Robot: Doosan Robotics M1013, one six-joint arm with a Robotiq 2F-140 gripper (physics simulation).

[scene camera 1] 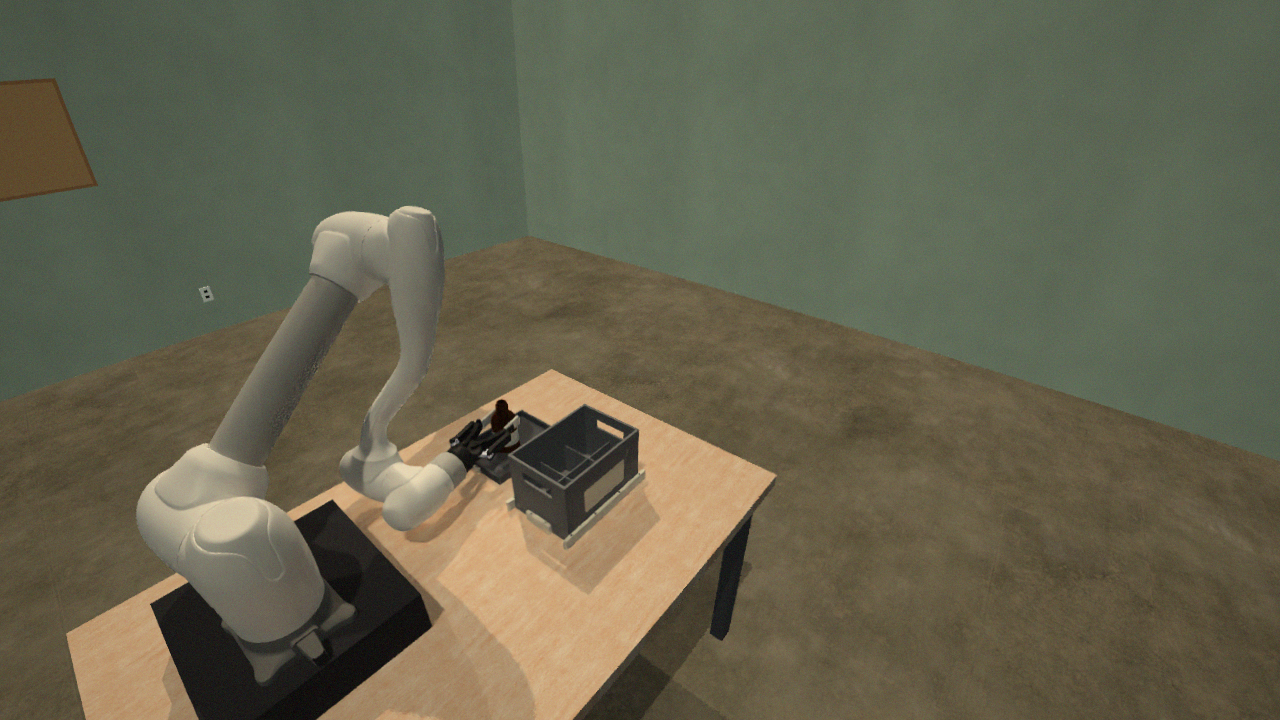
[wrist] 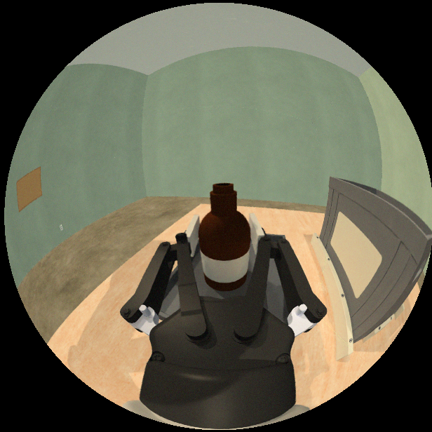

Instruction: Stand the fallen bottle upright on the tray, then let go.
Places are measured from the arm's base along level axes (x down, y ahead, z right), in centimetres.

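Pixels of known places: gripper, fingertip midpoint: (scene camera 1: 506, 415); arm's base, origin of the base link: (scene camera 1: 290, 620).
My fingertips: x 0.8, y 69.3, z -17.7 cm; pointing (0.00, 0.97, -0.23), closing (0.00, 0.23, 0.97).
Ahead of a thing's pixels: the offset from my fingertips to its middle. "spot": to the spot under its first point. Level surfaces: height alone.
A dark brown bottle @(dx +1.8, dy -1.6, dz +0.4 cm) (scene camera 1: 502, 418) (wrist: 224, 235) with a white label stands upright between the fingers, its neck pointing up. My gripper (scene camera 1: 503, 433) (wrist: 224, 221) is shut on the bottle, with one light pad on each side of it, and reaches in nearly level from the robot's side. The dark grey tray @(spot: dx +9.7, dy -11.1, dz +8.6 cm) (scene camera 1: 501, 474) lies on the table under the bottle and gripper. The bottle's base is at or just above the tray; whether it touches cannot be told, as the gripper hides part of it.
A grey divided crate @(dx +1.3, dy -3.4, dz +30.0 cm) (scene camera 1: 573, 506) (wrist: 400, 250) stands right beside the tray, to the right in the wrist view, with light rails @(dx +8.6, dy -3.6, dz +39.9 cm) (scene camera 1: 608, 510) (wrist: 336, 305) along its foot. Both are on the wooden table @(dx +10.1 cm) (scene camera 1: 698, 465) (wrist: 100, 320). The table's far edge runs behind the tray.
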